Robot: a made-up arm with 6 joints. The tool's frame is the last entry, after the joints. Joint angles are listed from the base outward.
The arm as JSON. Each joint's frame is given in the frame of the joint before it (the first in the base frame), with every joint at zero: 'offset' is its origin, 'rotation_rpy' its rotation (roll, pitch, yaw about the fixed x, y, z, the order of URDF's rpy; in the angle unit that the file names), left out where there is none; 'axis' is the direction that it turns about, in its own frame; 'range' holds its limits. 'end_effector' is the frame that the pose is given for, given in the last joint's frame.
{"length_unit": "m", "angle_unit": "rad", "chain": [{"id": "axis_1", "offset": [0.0, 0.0, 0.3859], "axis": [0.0, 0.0, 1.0], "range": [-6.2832, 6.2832]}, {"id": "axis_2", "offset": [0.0, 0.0, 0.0], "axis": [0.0, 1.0, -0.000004], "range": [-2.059, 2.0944]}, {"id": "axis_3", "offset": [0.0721, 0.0, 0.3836], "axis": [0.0, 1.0, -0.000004], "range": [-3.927, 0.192]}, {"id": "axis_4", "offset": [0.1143, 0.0, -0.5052], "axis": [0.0, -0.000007, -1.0], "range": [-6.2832, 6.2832]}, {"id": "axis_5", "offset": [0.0, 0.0, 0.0], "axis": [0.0, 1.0, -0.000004], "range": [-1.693, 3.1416]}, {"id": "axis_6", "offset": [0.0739, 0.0, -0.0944], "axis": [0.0, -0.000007, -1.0], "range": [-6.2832, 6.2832]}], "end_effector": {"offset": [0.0, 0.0, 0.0], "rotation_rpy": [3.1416, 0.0, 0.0]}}
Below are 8 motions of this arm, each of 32 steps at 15 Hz.
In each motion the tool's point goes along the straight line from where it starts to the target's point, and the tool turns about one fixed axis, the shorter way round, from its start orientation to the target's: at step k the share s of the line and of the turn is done. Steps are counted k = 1, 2, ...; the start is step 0. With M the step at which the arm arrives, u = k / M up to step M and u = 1 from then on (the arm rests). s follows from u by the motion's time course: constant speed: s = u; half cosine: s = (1 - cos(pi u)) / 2; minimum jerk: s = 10 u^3 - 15 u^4 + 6 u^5.
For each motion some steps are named. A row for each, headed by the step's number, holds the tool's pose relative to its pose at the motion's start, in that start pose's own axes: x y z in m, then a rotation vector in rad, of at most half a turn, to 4 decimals.
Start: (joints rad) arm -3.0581 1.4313 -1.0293 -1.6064 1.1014 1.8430
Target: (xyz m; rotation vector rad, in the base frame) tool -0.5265 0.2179 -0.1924 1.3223 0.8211 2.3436
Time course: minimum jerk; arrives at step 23
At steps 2, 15, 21, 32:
2: 0.0015 0.0009 0.0007 -0.0065 -0.0051 0.0048
15: 0.1969 0.1259 0.0991 -0.8705 -0.6868 0.6446
21: 0.2548 0.1630 0.1283 -1.1266 -0.8889 0.8343
32: 0.2563 0.1639 0.1291 -1.1331 -0.8941 0.8391

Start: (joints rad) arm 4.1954 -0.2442 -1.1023 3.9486 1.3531 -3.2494
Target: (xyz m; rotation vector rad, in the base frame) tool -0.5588 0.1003 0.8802 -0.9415 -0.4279 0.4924
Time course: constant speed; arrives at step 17
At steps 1, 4, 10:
1: 0.0257 0.0232 0.0139 -0.0199 0.0350 -0.0035
4: 0.1028 0.0928 0.0558 -0.0798 0.1400 -0.0141
10: 0.2571 0.2320 0.1395 -0.1995 0.3501 -0.0353

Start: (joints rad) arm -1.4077 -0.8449 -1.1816 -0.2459 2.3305 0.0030
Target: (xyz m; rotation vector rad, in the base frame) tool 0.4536 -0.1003 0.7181 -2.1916 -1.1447 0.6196
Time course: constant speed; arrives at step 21
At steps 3, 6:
3: -0.0079 -0.0693 0.0155 -0.0184 -0.0842 -0.3425
6: -0.0158 -0.1385 0.0310 -0.0368 -0.1684 -0.6850

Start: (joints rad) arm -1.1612 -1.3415 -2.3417 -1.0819 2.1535 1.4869
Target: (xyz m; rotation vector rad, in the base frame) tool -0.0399 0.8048 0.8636 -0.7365 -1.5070 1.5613
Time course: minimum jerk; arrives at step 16
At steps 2, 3, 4, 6, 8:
2: -0.0016 0.0039 -0.0050 0.0073 0.0085 -0.0076
3: -0.0049 0.0118 -0.0153 0.0221 0.0258 -0.0230
4: -0.0104 0.0250 -0.0324 0.0469 0.0547 -0.0488
6: -0.0276 0.0665 -0.0862 0.1248 0.1455 -0.1297
8: -0.0502 0.1209 -0.1566 0.2268 0.2643 -0.2357

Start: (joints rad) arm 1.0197 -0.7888 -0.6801 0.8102 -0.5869 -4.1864
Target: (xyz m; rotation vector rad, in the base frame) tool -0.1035 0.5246 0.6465 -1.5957 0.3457 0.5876
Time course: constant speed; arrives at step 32
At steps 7, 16, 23, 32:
7: 0.0141 0.0978 -0.0415 -0.2475 -0.0858 -0.1176
16: 0.0323 0.2237 -0.0949 -0.5657 -0.1962 -0.2687
23: 0.0464 0.3215 -0.1364 -0.8132 -0.2821 -0.3863
32: 0.0646 0.4473 -0.1897 -1.1313 -0.3924 -0.5375

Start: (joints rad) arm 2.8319 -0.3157 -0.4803 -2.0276 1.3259 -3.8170
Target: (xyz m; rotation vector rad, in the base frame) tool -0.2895 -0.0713 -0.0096 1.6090 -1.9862 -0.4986
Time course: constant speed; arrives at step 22
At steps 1, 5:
1: -0.0191 0.0048 -0.0166 0.0843 0.0071 -0.0698
5: -0.0953 0.0239 -0.0828 0.4213 0.0357 -0.3488

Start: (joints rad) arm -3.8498 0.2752 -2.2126 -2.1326 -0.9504 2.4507
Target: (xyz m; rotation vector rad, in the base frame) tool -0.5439 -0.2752 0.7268 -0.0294 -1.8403 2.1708
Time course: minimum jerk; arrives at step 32
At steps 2, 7, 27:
2: -0.0008 -0.0012 0.0002 0.0026 -0.0017 0.0021
7: -0.0265 -0.0388 0.0068 0.0864 -0.0559 0.0700
27: -0.3501 -0.5134 0.0901 1.1433 -0.7398 0.9263

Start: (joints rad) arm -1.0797 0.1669 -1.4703 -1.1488 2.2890 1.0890
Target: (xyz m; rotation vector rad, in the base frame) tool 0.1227 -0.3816 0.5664 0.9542 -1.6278 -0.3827
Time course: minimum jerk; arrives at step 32
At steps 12, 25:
12: -0.0588 0.0081 0.0439 0.1328 0.0887 0.0085
25: -0.1981 0.0273 0.1480 0.4472 0.2987 0.0286

